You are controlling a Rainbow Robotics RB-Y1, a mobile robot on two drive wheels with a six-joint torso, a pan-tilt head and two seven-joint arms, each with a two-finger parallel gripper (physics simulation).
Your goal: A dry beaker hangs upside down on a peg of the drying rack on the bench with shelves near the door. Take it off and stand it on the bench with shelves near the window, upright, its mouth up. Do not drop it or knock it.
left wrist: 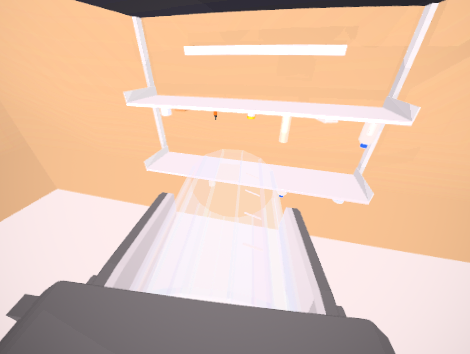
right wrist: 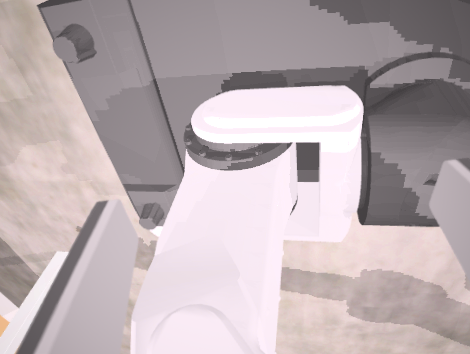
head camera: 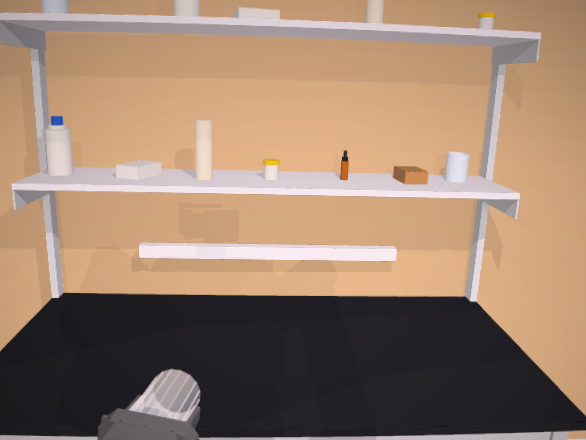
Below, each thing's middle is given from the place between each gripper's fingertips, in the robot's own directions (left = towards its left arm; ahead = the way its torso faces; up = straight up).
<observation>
My right hand is 55 cm short of the clear beaker point(head camera: 172, 394), 53 cm below it and 34 cm to the right of it.
Right now the clear beaker is 2 cm behind my left hand and 1 cm above it. The rest, counted from my left hand: pale box point(head camera: 141, 169): 99 cm ahead, 28 cm to the left, 16 cm above; tall cream cylinder point(head camera: 203, 128): 96 cm ahead, 23 cm above, 7 cm to the left.
</observation>
